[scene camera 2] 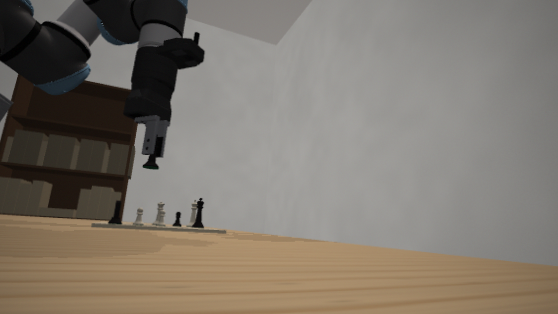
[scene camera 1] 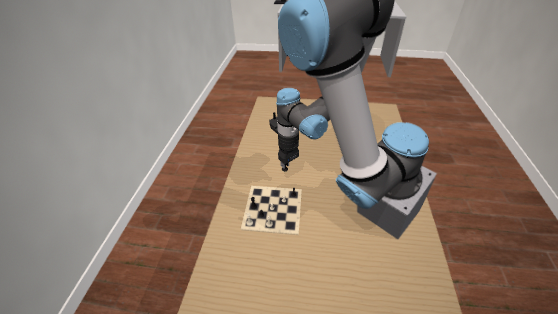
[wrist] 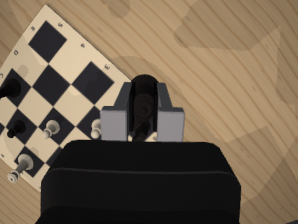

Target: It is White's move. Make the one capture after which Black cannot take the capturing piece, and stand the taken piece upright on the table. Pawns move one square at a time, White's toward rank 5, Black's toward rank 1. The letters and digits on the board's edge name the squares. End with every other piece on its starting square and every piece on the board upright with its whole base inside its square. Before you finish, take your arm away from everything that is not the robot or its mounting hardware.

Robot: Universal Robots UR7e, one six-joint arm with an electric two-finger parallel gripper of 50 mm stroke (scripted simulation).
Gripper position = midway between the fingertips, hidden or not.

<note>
I see my gripper (scene camera 2: pixel 152 155) and a chessboard (scene camera 1: pixel 285 217).
The chessboard is seen too in the wrist view (wrist: pixel 63 77). My gripper is seen too in the wrist view (wrist: pixel 144 97).
</note>
